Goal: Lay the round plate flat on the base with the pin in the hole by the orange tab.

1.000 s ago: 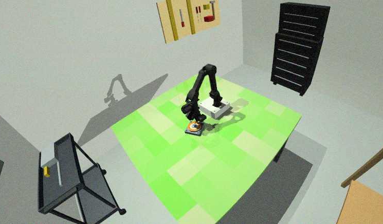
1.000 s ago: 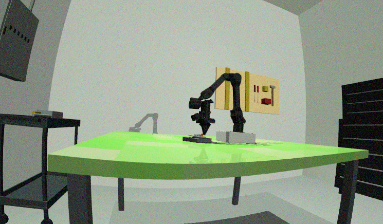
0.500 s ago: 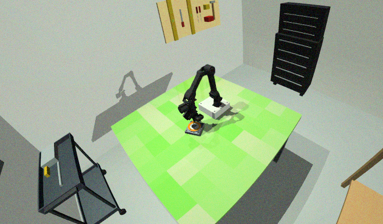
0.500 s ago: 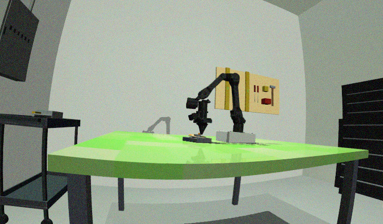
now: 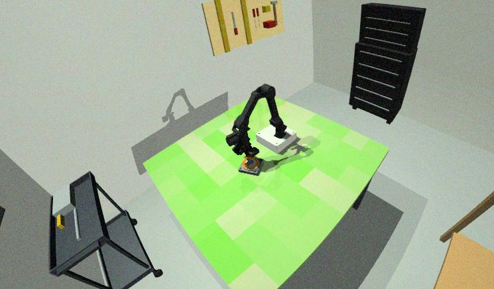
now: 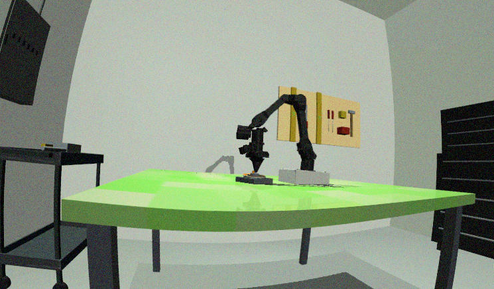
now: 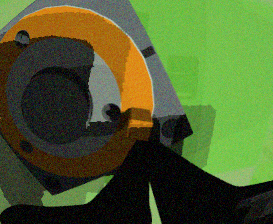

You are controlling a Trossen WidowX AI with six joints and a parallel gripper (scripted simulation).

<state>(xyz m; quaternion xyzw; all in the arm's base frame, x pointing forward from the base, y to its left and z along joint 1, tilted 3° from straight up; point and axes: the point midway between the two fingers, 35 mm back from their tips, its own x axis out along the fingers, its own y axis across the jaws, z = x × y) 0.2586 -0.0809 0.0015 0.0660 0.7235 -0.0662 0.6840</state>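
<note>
Now: the square grey base 30 mm ahead of my gripper tip, 40 mm to the left of it and 20 mm below it.
</note>
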